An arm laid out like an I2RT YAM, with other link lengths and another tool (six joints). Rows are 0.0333 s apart.
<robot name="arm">
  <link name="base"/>
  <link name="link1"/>
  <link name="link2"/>
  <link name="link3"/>
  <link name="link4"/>
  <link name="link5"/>
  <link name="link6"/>
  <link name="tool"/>
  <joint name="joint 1" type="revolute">
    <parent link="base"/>
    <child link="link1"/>
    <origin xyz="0 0 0.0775" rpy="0 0 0"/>
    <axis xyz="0 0 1"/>
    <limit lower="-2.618" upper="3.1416"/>
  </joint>
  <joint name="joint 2" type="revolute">
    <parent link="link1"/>
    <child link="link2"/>
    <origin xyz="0.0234 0.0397 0.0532" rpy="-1.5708 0 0"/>
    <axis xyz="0 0 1"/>
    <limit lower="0" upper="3.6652"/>
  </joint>
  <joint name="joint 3" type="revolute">
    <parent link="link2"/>
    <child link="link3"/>
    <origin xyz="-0.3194 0 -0.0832" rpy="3.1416 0 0"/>
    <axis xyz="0 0 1"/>
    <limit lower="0" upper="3.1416"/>
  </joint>
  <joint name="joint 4" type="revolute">
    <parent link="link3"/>
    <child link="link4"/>
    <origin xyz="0.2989 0.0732 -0.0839" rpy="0 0 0"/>
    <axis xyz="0 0 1"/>
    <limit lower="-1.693" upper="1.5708"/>
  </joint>
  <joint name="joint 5" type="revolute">
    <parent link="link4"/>
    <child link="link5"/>
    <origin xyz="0.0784 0.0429 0.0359" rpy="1.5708 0 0"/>
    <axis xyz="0 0 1"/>
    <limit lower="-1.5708" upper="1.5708"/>
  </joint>
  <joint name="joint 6" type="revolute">
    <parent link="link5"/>
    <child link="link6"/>
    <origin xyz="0.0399 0 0.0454" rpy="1.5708 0 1.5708"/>
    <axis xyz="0 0 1"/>
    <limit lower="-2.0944" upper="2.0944"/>
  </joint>
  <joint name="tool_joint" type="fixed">
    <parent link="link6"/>
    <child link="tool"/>
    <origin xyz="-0.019 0.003 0.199" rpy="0 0.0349 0.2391"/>
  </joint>
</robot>
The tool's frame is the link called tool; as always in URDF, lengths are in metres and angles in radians.
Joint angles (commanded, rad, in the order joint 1, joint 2, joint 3, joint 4, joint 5, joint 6), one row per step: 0.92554, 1.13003, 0.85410, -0.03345, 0.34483, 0.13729; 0.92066, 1.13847, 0.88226, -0.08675, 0.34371, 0.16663; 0.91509, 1.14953, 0.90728, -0.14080, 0.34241, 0.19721; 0.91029, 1.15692, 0.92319, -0.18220, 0.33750, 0.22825; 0.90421, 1.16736, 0.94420, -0.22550, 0.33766, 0.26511; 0.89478, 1.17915, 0.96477, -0.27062, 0.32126, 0.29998; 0.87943, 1.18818, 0.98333, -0.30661, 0.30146, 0.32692; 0.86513, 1.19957, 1.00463, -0.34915, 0.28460, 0.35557; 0.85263, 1.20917, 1.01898, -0.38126, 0.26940, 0.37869; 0.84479, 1.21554, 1.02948, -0.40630, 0.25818, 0.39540; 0.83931, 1.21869, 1.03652, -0.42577, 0.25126, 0.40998; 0.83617, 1.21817, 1.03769, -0.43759, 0.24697, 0.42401; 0.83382, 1.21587, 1.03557, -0.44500, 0.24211, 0.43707; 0.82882, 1.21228, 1.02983, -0.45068, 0.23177, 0.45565; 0.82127, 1.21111, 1.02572, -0.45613, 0.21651, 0.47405
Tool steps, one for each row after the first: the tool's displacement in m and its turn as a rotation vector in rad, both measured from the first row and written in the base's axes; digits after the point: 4 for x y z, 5 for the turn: 0.0012, -0.0020, -0.0021, -0.00288, 0.03543, -0.01267; 0.0023, -0.0044, -0.0074, -0.00991, 0.07527, -0.02732; 0.0023, -0.0065, -0.0128, -0.01014, 0.11194, -0.03880; 0.0039, -0.0094, -0.0167, -0.00646, 0.14957, -0.05922; 0.0039, -0.0108, -0.0225, -0.00376, 0.19413, -0.06847; 0.0056, -0.0133, -0.0258, 0.00206, 0.23065, -0.07803; 0.0069, -0.0165, -0.0302, 0.00410, 0.27103, -0.09138; 0.0079, -0.0192, -0.0349, 0.00573, 0.30520, -0.10260; 0.0079, -0.0211, -0.0384, 0.00609, 0.33089, -0.10993; 0.0075, -0.0231, -0.0409, 0.00776, 0.35048, -0.11747; 0.0067, -0.0248, -0.0429, 0.01231, 0.36526, -0.12423; 0.0055, -0.0262, -0.0449, 0.01832, 0.37806, -0.12901; 0.0041, -0.0278, -0.0479, 0.02981, 0.39636, -0.13428; 0.0032, -0.0289, -0.0511, 0.04226, 0.41731, -0.13802
